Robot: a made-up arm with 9 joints. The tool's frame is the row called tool.
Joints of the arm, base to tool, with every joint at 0 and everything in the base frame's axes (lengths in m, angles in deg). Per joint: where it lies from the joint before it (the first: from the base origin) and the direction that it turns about. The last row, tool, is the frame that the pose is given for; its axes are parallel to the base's.
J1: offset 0 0 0.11 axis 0 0 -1
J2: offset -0.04 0.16 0.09 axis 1 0 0
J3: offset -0.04 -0.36 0.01 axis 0 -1 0
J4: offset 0.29 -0.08 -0.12 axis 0 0 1
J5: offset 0.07 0.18 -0.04 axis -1 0 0
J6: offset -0.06 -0.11 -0.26 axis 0 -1 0
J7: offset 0.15 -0.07 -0.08 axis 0 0 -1
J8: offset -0.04 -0.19 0.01 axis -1 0 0
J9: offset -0.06 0.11 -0.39 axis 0 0 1
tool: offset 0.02 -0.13 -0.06
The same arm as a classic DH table. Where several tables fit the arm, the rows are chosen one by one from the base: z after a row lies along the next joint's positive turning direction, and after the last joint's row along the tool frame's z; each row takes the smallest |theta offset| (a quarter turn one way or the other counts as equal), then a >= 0, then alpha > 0; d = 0 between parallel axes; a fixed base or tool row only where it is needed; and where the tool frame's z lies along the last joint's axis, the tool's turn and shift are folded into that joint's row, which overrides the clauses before.
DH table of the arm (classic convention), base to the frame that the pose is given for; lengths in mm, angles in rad. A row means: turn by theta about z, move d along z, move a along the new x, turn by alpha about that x. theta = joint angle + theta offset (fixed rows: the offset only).
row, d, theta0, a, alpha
base (fixed), 0, 0, 0, 3.1416
J1, -200, -1.5708, 160, -1.5708
J2, -80, 1.5708, 10, -1.5708
J3, 440, -1.5708, 290, -1.5708
J4, -160, 1.5708, 180, -1.5708
J5, -10, 1.5708, 260, -1.5708
J6, 180, 1.5708, 150, 1.5708
J7, 70, 1.5708, 190, -1.5708
J8, 100, 0, -110, -1.5708
J9, 0, 0.1526, 131.5, 0
tool (fixed), -450, 1.4181, 0, 0

